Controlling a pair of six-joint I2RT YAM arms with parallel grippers.
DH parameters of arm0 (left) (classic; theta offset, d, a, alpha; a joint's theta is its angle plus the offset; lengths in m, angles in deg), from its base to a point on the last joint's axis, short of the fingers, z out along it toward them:
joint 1: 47.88 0.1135 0.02 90
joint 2: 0.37 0 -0.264 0
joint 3: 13.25 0 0.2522 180
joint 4: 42.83 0 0.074 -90
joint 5: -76.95 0 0 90
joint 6: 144.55 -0.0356 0 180
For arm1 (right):
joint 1: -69.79 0.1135 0.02 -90
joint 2: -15.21 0 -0.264 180
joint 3: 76.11 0 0.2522 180
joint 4: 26.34 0 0.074 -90
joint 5: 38.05 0 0 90
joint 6: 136.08 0.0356 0 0
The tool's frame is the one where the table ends.
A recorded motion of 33 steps. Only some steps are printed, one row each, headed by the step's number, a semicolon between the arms.
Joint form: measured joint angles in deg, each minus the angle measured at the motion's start. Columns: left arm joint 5, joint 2, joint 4, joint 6, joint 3, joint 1; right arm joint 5, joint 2, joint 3, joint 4, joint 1, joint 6.
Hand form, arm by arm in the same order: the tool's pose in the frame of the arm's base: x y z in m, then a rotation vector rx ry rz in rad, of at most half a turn. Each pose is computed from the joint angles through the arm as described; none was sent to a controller.
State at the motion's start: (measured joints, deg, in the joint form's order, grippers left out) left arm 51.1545 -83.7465 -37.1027 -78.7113 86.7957 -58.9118; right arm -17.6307 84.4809 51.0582 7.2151 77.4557 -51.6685
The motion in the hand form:
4: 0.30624 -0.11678 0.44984 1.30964 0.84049 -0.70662; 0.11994 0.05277 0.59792 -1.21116 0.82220 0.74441
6: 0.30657 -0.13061 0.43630 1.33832 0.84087 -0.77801; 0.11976 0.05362 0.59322 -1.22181 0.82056 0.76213
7: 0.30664 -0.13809 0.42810 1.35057 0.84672 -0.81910; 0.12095 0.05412 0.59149 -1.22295 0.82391 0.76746
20: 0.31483 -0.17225 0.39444 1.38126 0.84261 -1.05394; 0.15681 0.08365 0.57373 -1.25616 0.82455 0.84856
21: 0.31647 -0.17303 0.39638 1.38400 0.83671 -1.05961; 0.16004 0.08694 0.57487 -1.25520 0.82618 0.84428
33: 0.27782 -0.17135 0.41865 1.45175 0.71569 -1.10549; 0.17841 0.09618 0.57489 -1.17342 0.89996 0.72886
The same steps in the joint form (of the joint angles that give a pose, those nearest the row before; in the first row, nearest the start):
4: 3.17 -1.09 -0.28 0.09 -1.66 -4.09; -1.38 -4.74 -7.46 -5.49 1.20 1.55
6: 4.31 -1.81 -1.00 0.63 -3.50 -6.34; -2.08 -5.57 -9.38 -6.54 1.53 1.99
7: 4.79 -2.23 -1.57 1.25 -4.65 -7.54; -2.12 -5.66 -9.88 -6.60 1.66 1.94
20: 9.20 -7.10 -15.43 13.57 -9.09 -12.20; 1.51 -1.07 -11.48 -5.60 9.70 -3.04
21: 9.59 -7.58 -15.76 14.12 -8.35 -12.20; 2.43 -0.09 -10.29 -4.52 10.47 -4.04
33: 13.59 -1.16 -17.59 16.41 -11.08 -14.51; 12.15 3.21 -6.95 -0.11 12.15 -9.27

